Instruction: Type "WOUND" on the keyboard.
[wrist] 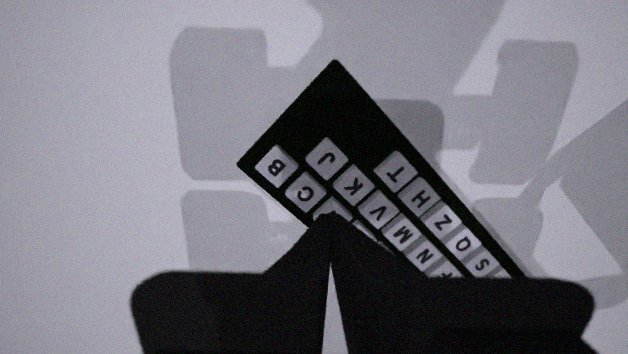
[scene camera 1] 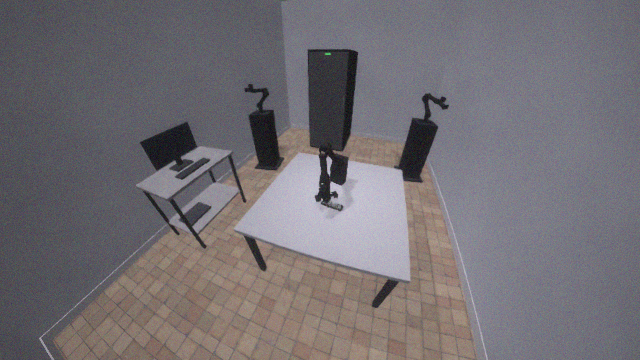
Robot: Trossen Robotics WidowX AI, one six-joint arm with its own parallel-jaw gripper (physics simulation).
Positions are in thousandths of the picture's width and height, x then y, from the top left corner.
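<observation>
Here is my gripper (wrist: 525,631), and I can see a black keyboard (wrist: 531,397) as well.
</observation>
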